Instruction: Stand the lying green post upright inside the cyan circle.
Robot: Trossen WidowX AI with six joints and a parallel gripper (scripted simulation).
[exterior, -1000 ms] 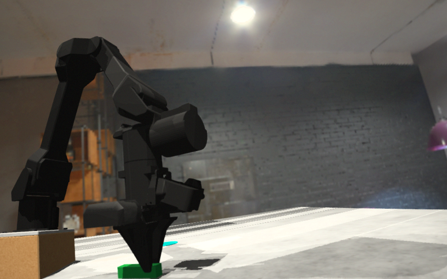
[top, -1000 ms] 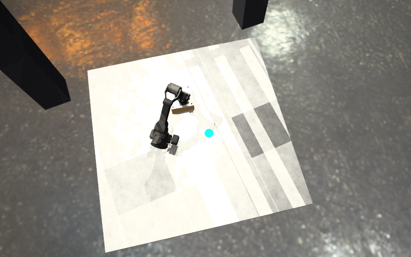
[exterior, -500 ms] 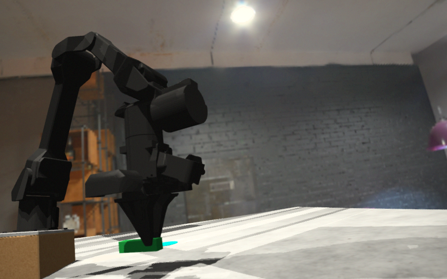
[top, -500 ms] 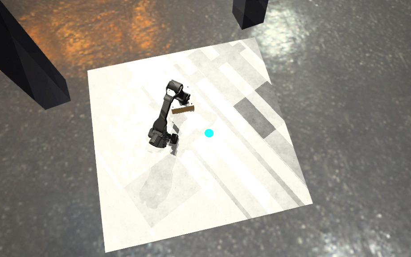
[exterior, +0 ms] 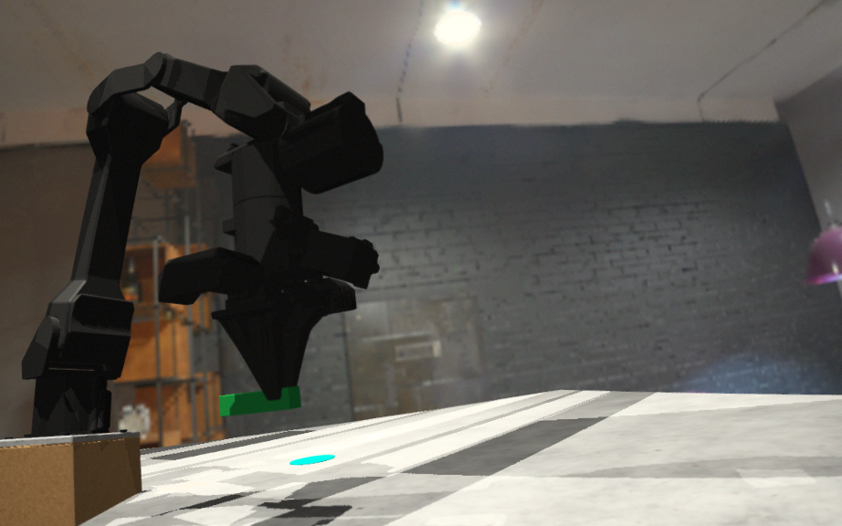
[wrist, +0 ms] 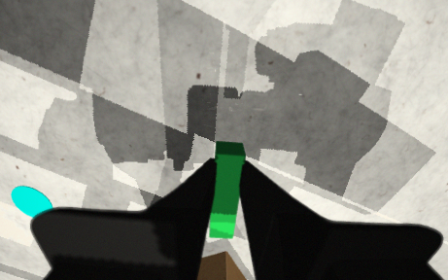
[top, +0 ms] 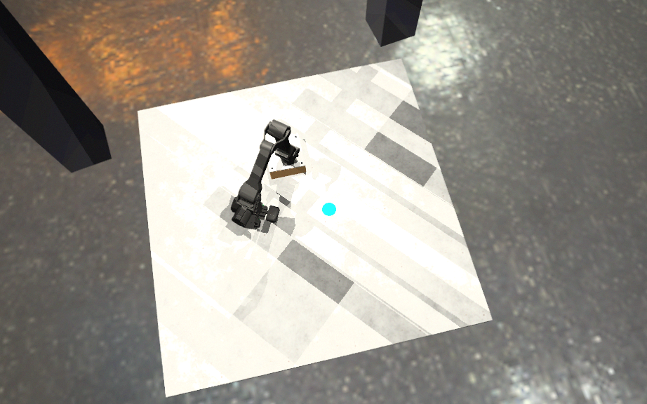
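Now: the green post 20 mm behind my gripper tip and 10 mm to the left of it. From my gripper tip the other things lie so: cyan circle 290 mm to the left, 90 mm below, 50 mm ahead.
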